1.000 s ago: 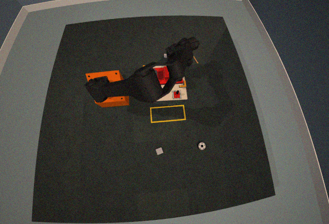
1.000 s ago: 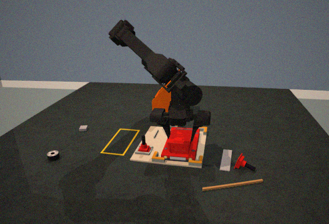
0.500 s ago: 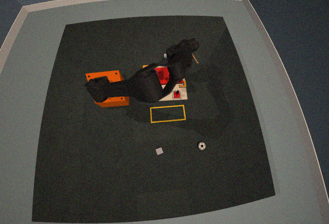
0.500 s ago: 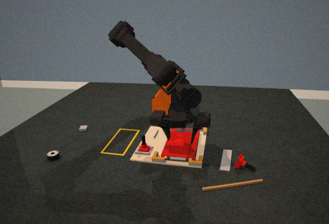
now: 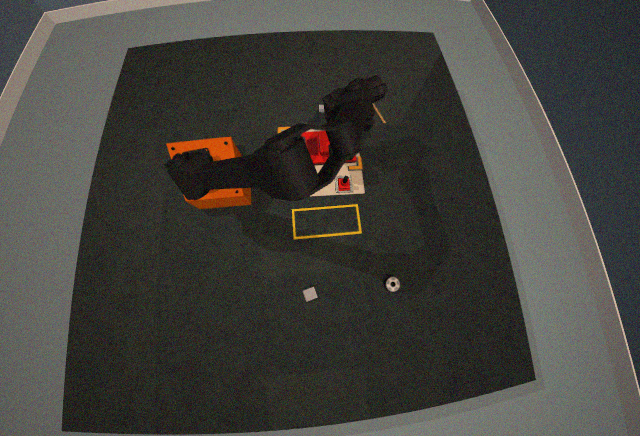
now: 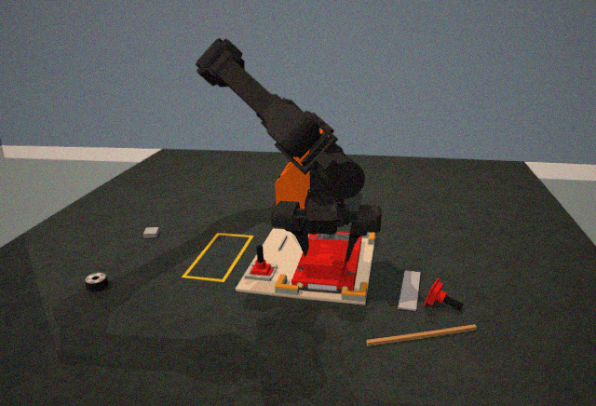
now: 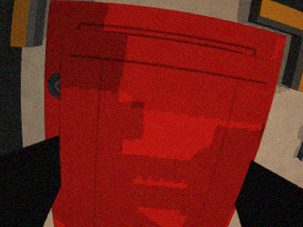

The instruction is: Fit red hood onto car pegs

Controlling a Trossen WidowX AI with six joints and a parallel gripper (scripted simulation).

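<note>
Right now the red hood is 10 mm above my gripper tip. Round my gripper tip: grey engine block: 10 mm to the left, 10 mm below; wooden stick: 160 mm to the left, 160 mm ahead, 30 mm below; white bar: 150 mm to the left, 30 mm below, 30 mm ahead.
</note>
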